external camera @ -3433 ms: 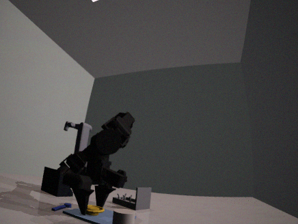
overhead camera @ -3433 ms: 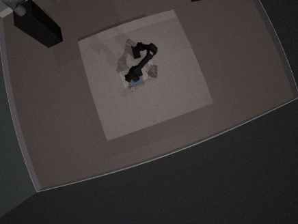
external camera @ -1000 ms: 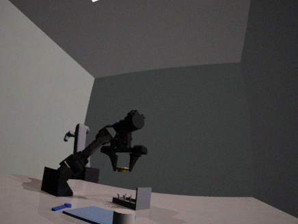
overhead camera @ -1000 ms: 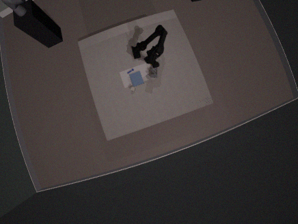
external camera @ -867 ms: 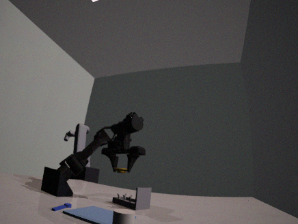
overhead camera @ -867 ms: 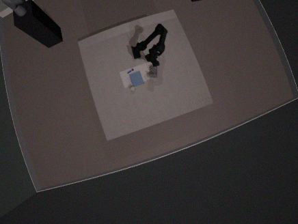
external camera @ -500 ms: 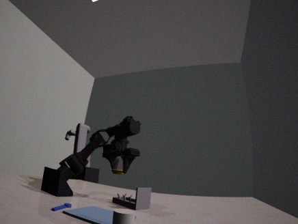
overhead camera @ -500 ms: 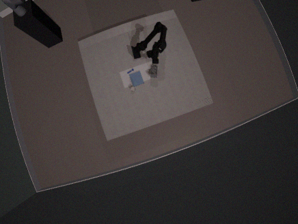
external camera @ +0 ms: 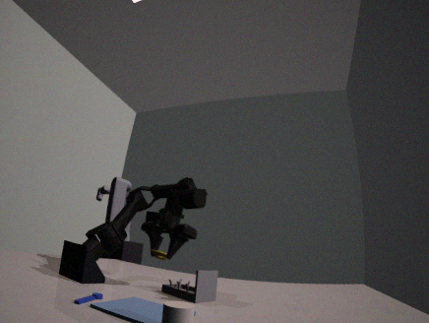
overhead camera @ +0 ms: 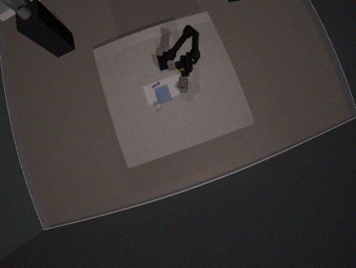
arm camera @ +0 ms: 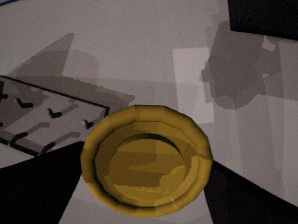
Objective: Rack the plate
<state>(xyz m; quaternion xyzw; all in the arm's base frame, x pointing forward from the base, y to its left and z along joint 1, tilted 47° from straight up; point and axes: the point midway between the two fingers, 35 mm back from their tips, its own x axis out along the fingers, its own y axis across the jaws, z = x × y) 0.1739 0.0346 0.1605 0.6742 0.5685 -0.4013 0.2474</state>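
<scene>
My gripper tip is now 11 cm short of the grey dish rack, 2 cm to the left of it and 7 cm above it. The rest, counted from my gripper tip: blue bar 1 cm ahead, 26 cm to the right, 9 cm below; yellow plate 1 cm above; blue flat mat 12 cm ahead, 23 cm to the right, 9 cm below.
</scene>
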